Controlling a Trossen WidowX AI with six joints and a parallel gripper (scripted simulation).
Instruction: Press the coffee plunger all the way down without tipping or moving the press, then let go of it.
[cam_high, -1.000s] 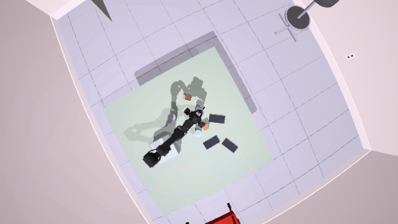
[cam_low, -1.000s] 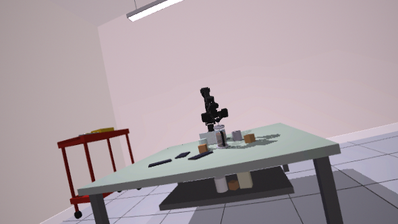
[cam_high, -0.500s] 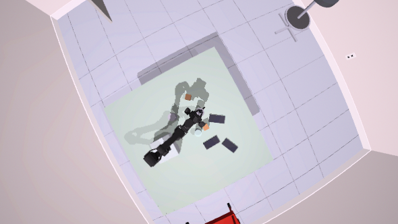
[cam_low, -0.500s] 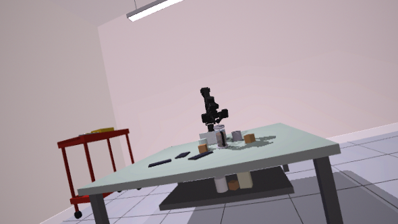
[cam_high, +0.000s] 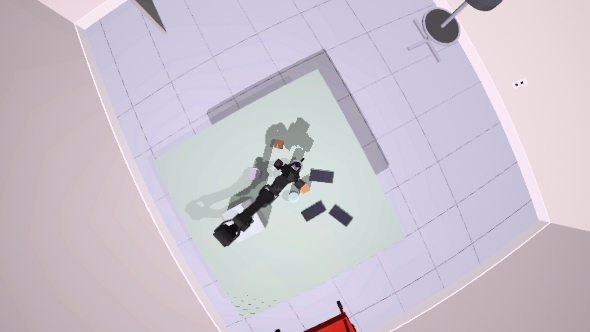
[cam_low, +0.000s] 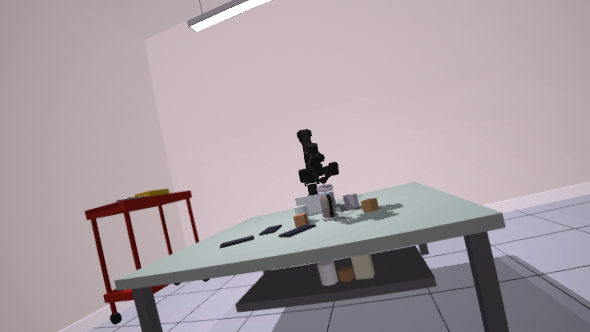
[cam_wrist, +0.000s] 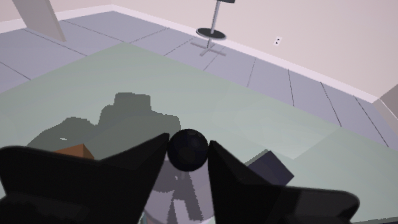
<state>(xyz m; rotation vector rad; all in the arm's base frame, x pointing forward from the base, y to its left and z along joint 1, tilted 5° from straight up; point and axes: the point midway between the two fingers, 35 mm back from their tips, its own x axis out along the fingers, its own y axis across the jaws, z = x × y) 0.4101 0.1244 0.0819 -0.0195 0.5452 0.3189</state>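
Now: gripper tip 9 cm above the coffee press, 2 cm past it and 1 cm to the left of it.
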